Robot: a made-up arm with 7 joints.
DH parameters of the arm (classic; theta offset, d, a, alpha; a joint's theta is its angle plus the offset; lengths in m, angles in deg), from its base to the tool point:
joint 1: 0 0.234 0 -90
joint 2: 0 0 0 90
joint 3: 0 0.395 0.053 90
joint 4: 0 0 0.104 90
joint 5: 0 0.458 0 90
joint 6: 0 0 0.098 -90
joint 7: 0 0.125 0 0
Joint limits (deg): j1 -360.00..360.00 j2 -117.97..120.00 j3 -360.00..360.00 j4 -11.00..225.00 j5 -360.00..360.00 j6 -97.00..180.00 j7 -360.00..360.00
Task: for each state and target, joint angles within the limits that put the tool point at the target. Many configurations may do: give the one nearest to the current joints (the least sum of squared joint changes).
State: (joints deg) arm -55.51 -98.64 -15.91 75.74 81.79 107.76 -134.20
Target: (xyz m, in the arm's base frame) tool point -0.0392 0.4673 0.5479
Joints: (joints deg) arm -61.32 -117.97 4.32 61.84 74.93 126.09 -134.20
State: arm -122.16 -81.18 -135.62 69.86 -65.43 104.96 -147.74
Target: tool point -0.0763 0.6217 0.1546
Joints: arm -125.75 -49.28 -116.08 74.87 -62.33 114.25 -147.74
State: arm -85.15 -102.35 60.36 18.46 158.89 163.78 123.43
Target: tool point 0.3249 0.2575 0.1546
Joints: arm -71.27 -110.97 85.29 24.13 151.71 169.87 123.43
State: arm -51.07 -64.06 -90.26 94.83 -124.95 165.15 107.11
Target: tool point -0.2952 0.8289 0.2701
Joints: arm -86.39 -77.00 -100.35 127.47 -136.09 136.29 107.11
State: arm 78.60 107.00 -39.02 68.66 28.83 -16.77 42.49
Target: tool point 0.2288 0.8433 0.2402
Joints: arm 107.85 66.56 -51.73 95.46 29.09 -28.04 42.49
